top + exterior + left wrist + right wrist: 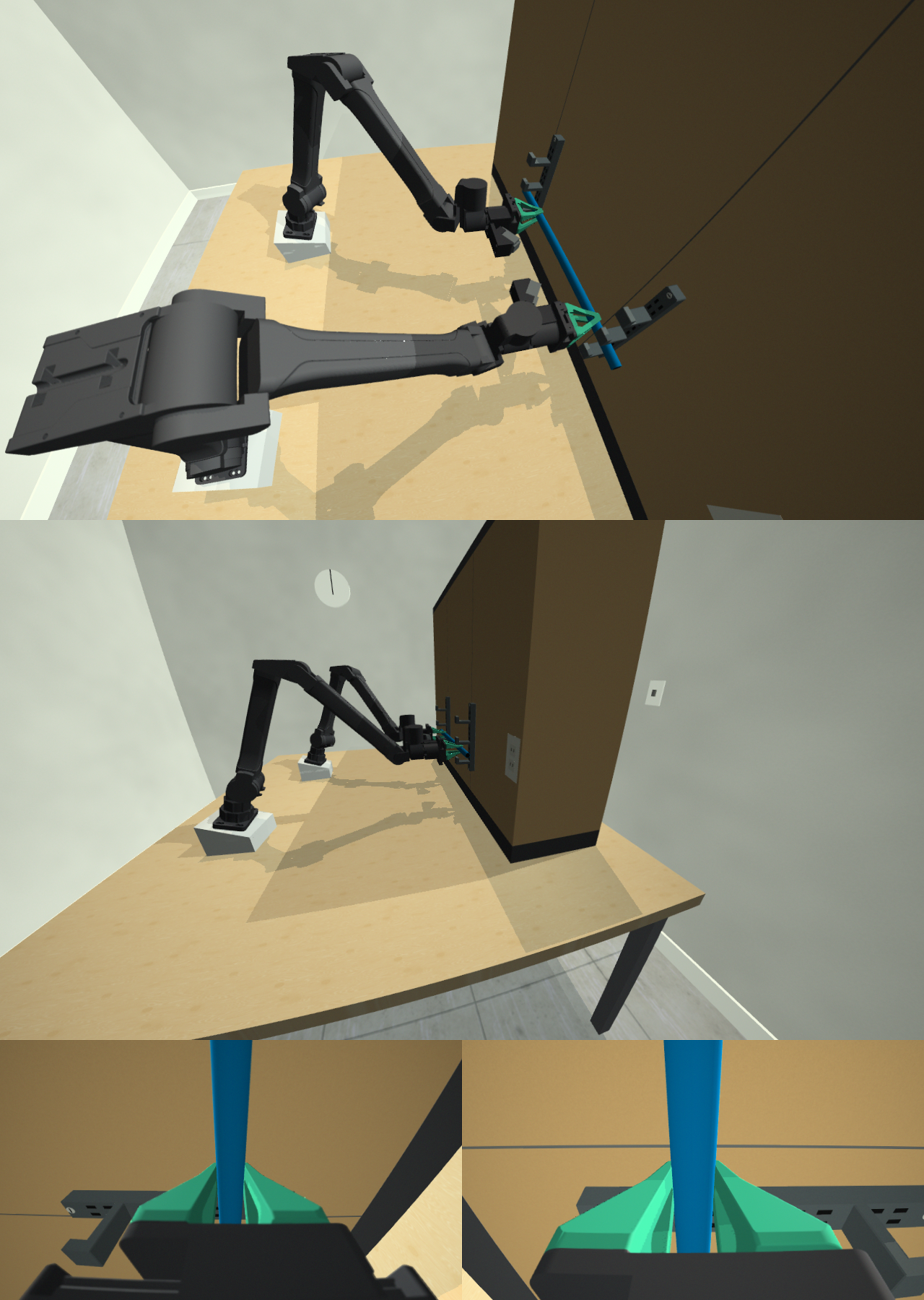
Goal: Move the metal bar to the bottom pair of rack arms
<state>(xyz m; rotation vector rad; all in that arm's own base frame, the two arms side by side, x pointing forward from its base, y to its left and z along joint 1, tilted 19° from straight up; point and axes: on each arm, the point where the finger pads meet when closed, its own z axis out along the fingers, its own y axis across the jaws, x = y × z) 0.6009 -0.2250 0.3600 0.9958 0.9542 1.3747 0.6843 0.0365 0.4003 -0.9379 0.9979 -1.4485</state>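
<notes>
The blue metal bar is 2 cm behind my right hand and 15 cm to the left of it. Round my right hand: black plinth (1 cm ahead, 20 cm to the left, 21 cm below); then tall brown cabinet (16 cm ahead, 22 cm to the left, 21 cm above).
</notes>
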